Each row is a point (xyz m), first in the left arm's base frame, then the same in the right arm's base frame.
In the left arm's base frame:
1: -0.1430 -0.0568 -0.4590
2: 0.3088 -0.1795 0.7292
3: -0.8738 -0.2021 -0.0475
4: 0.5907 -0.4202 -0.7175
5: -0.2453 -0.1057 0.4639
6: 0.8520 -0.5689 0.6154
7: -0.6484 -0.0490 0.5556
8: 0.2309 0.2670 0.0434
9: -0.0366 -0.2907 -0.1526
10: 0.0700 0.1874 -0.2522
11: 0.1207 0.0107 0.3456
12: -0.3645 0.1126 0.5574
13: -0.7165 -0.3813 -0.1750
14: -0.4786 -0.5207 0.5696
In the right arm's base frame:
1: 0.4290 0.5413 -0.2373
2: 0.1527 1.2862 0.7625
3: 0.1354 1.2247 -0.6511
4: 0.1984 -0.1194 0.2602
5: 0.2101 1.3575 0.1506
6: -0.1492 0.8376 1.1714
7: 0.2055 1.6490 -0.1480
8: 0.6999 0.8412 0.3404
9: 0.1586 0.6970 0.0128
10: 0.6555 0.6577 0.0506
11: 0.3846 1.0978 0.4028
12: 0.3945 1.5407 0.0955
13: -0.0007 1.0018 -0.5810
14: -0.2400 1.4786 0.0071

